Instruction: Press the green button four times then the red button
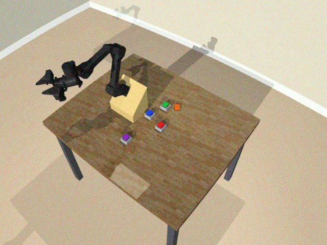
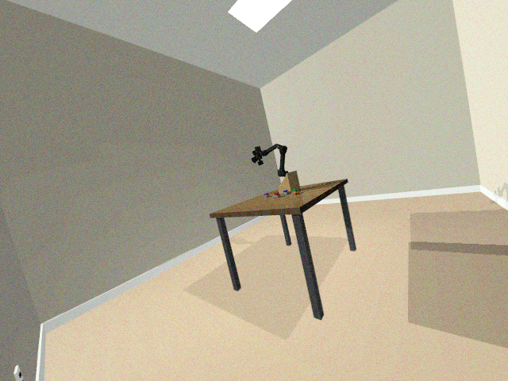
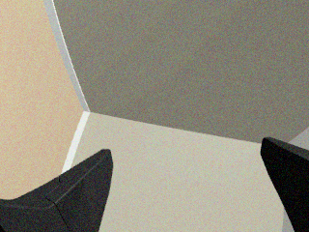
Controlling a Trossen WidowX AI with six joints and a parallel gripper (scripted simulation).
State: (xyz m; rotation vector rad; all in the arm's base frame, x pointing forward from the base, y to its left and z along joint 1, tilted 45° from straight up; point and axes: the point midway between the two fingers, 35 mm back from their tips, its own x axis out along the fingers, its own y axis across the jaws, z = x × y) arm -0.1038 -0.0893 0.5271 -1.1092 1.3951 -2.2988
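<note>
Now: gripper tip 370 mm short of the green button, 590 mm to the right of it and 410 mm above it. Round my gripper tip: purple button 330 mm ahead, 240 mm to the left, 410 mm below; then blue button 330 mm ahead, 470 mm to the left, 410 mm below; then red button 440 mm ahead, 430 mm to the left, 410 mm below.
</note>
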